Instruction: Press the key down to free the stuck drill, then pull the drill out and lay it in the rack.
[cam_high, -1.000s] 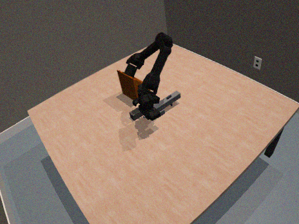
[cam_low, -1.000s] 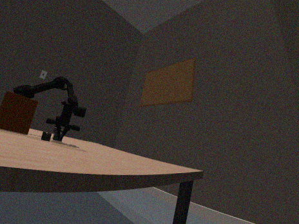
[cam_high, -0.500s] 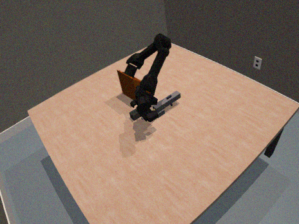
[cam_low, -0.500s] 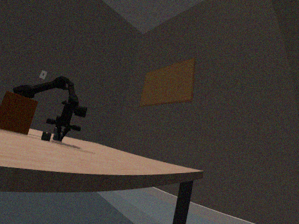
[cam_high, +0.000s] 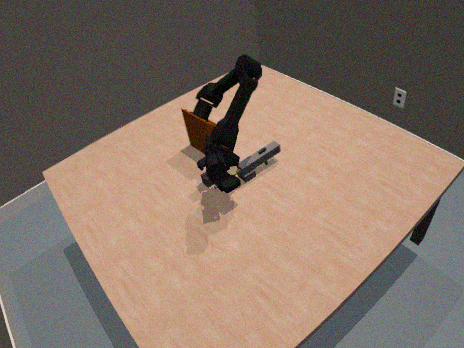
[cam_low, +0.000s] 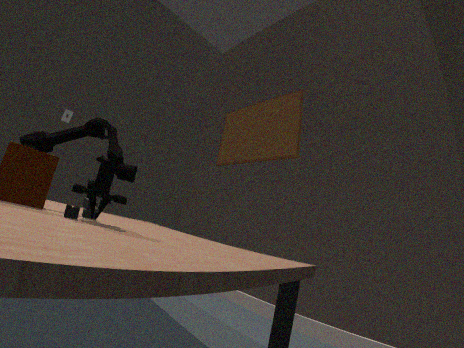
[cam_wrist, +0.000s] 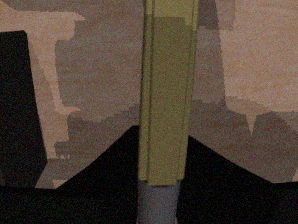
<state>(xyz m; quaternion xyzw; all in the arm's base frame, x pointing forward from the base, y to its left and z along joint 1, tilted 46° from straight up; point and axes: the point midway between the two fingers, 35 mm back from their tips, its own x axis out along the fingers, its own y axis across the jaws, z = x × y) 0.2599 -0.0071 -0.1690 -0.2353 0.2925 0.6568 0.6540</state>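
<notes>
The drill is 40 mm to the left of my gripper tip and 30 mm above it.
</notes>
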